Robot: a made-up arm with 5 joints.
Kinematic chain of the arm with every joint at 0, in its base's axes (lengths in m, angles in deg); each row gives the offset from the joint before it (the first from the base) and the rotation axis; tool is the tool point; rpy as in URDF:
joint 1: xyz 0 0 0.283 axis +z
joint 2: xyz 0 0 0 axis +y
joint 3: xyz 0.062 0 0.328 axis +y
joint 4: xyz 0.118 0 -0.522 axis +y
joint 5: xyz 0.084 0 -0.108 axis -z
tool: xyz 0 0 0 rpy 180 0 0
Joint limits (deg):
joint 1: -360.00..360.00
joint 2: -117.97..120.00
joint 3: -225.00..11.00
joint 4: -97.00..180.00
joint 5: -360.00..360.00
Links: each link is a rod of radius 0.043 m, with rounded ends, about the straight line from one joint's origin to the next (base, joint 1, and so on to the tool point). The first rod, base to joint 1, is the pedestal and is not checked.
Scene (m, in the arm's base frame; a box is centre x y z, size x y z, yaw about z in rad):
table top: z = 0
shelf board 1: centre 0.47 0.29 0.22 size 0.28 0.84 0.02 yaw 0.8
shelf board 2: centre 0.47 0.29 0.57 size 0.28 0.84 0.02 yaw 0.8
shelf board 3: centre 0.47 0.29 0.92 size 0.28 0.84 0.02 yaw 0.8
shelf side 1: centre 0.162 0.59 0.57 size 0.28 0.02 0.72 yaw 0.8
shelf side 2: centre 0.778 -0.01 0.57 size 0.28 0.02 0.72 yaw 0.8
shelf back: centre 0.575 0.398 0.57 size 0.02 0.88 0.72 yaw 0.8
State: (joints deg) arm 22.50 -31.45 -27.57 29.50 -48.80
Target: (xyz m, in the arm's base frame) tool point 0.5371 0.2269 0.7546
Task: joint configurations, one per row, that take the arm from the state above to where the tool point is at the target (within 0.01 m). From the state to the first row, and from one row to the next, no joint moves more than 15 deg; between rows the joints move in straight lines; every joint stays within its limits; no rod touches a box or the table.
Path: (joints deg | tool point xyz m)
1: 18.12 -42.92 -22.39 42.67 -48.80 | 0.4417 0.1445 0.3872
2: 13.74 -54.39 -17.21 55.83 -48.80 | 0.4004 0.0979 0.3905
3: 9.36 -65.86 -12.04 69.00 -48.80 | 0.3561 0.0587 0.3860
4: 4.97 -77.33 -6.86 82.16 -48.80 | 0.3114 0.0271 0.3750
5: 4.22 -74.83 -14.27 69.36 -48.80 | 0.3381 0.0249 0.4652
6: 3.46 -72.33 -21.68 56.55 -48.80 | 0.3505 0.0212 0.5612
7: 2.71 -69.83 -29.10 43.74 -48.80 | 0.3471 0.0164 0.6592
8: 1.95 -67.33 -36.51 30.93 -48.80 | 0.3276 0.0112 0.7546
9: 8.94 -52.65 -46.32 28.09 -48.80 | 0.3987 0.0627 0.7732
10: 15.92 -37.98 -56.13 25.25 -48.80 | 0.4714 0.1345 0.7742
11: 22.90 -23.30 -65.94 22.41 -48.80 | 0.5371 0.2269 0.7546

